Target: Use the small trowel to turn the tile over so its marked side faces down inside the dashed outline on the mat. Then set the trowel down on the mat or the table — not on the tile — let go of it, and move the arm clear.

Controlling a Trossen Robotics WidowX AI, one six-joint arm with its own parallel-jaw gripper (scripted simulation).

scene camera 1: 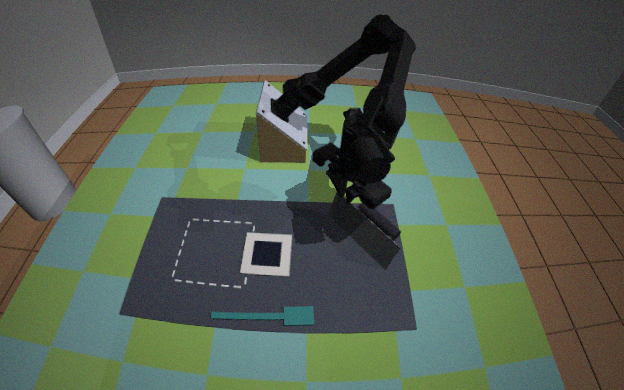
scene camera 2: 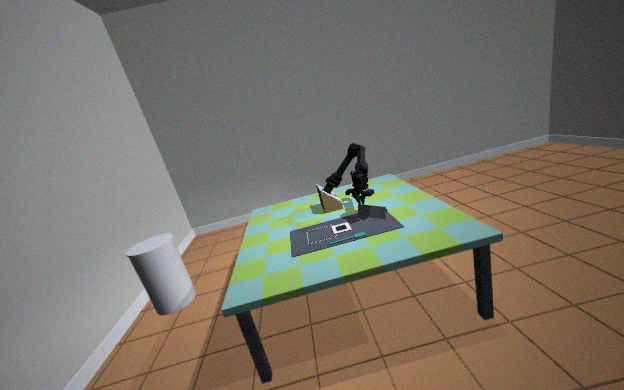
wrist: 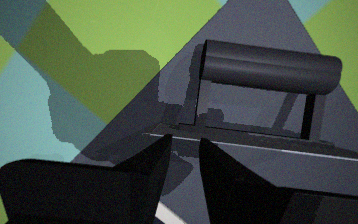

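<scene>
Teal flat tool (scene camera 1: 293,316) visible; in the wrist view the tool is out of frame. Dark grey trowel (scene camera 1: 373,232) also present. The gripper (scene camera 1: 345,199) is visible, likewise in the wrist view (wrist: 185,141).
</scene>
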